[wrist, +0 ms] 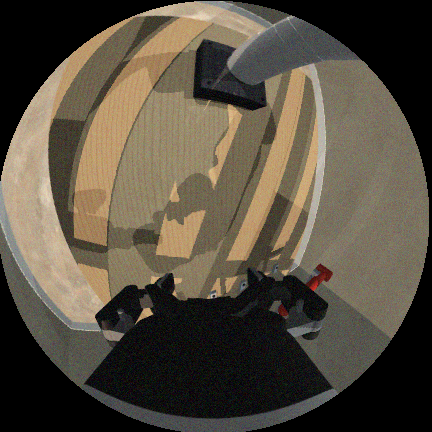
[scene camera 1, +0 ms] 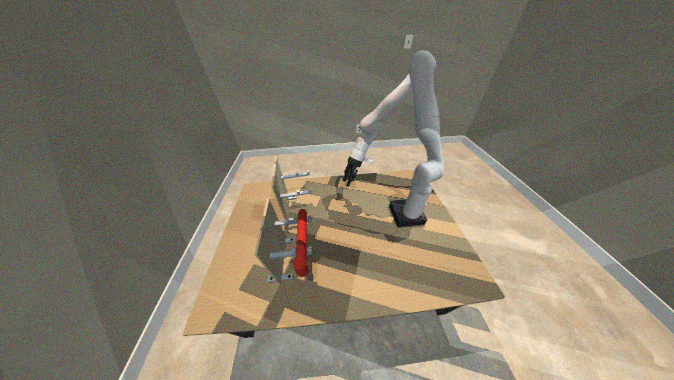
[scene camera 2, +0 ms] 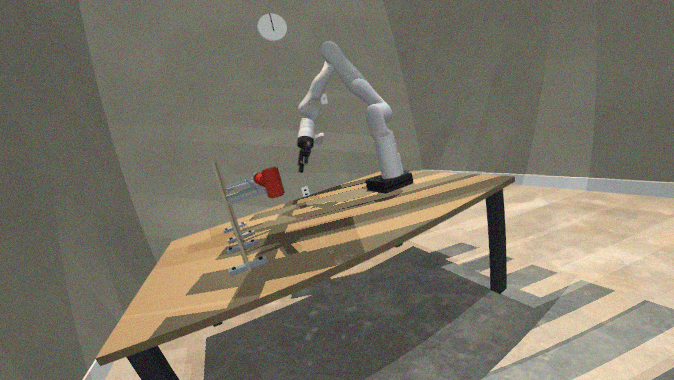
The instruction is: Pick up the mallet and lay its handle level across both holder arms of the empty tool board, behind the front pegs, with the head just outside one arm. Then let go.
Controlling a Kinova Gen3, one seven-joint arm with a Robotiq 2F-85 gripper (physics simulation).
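Frame: origin at the arm's base, x ahead, y left, z up, level; centimetres.
Seen in the pictures: gripper, between the fingertips: [wrist: 209,279] [scene camera 1: 345,183] [scene camera 2: 303,168]; arm's base, origin of its link: [wrist: 244,68] [scene camera 1: 411,212] [scene camera 2: 392,176].
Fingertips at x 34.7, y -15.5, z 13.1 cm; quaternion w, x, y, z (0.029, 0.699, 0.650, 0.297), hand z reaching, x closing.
Observation:
Pixels of each thing's middle, then the offset from my fingertips to it. Level surfaces: height alone.
- red mallet, middle of its body: [scene camera 2: 265,180] [wrist: 307,288] [scene camera 1: 301,237] dy +31.6, dx +23.1, dz +3.1 cm
- nearer tool board, middle of its body: [scene camera 2: 246,206] [wrist: 284,294] [scene camera 1: 287,241] dy +29.1, dx +30.4, dz -2.9 cm
- empty tool board, middle of its body: [scene camera 2: 239,194] [scene camera 1: 292,190] dy -2.5, dx +29.6, dz -2.6 cm
- wooden table, height of its surface: dz -18.0 cm
The red mallet [scene camera 1: 302,232] [scene camera 2: 272,182] [wrist: 324,273] rests across the holder arms of the nearer tool board [scene camera 1: 266,240] [scene camera 2: 230,215], its head at the near end, outside one arm. The empty tool board [scene camera 1: 279,189] stands upright behind it in scene camera 1, with two bare holder arms, the farther arm [scene camera 1: 295,175] and the nearer arm [scene camera 1: 295,194]. In scene camera 2 the empty board is largely hidden. My gripper [scene camera 1: 348,183] [scene camera 2: 302,168] [wrist: 209,279] is open and empty, above the table, apart from the mallet and to the right of the empty board in scene camera 1.
The boards stand on the wooden table [scene camera 1: 215,310] [scene camera 2: 145,305] by small metal feet, one [scene camera 1: 287,276] at the nearer board. The black robot base [scene camera 1: 398,215] [scene camera 2: 378,185] [wrist: 205,75] is mounted across the table from the boards. Both boards' arms stick out toward the robot's side.

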